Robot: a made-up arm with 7 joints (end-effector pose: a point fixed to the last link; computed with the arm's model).
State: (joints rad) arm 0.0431 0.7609 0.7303 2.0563 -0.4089 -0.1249 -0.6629
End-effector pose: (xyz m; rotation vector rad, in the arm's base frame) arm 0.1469 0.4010 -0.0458 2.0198 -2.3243 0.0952
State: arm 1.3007 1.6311 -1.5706 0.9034 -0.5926 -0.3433 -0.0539
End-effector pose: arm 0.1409 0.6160 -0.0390 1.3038 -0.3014 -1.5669
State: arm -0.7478 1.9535 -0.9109 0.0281 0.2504 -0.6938 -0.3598
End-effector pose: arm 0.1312 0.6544 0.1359 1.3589 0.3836 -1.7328
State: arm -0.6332 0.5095 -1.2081 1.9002 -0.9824 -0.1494 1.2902
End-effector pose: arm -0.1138 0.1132 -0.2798 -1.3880 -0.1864 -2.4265
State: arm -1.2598 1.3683 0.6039 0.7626 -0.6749 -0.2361 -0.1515
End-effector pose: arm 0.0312 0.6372 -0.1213 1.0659 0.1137 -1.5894
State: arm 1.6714 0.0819 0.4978 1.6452 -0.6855 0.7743 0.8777
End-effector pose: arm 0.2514 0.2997 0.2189 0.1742 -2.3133 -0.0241
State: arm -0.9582 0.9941 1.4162 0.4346 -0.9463 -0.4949 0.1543
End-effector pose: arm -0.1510 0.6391 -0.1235 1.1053 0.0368 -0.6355
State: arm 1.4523 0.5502 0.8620 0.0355 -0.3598 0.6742 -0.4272
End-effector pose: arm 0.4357 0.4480 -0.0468 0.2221 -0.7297 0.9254
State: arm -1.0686 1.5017 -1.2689 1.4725 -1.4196 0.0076 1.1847
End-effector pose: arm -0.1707 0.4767 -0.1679 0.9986 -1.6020 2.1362
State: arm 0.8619 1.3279 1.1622 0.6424 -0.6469 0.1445 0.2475
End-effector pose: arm 0.0316 0.6614 0.0419 1.3898 -1.2868 0.8831
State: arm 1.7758 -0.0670 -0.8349 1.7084 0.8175 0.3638 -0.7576
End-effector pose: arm 0.2213 -0.0067 0.1953 -0.5707 -2.5349 -0.4567
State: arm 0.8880 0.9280 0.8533 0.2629 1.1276 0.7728 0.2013
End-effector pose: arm 0.2343 0.6065 -0.1421 -0.9893 -1.4371 1.4332
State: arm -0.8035 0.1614 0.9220 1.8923 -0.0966 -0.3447 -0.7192
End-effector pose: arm -0.0557 0.3730 -0.2288 1.6417 -1.4476 0.3086
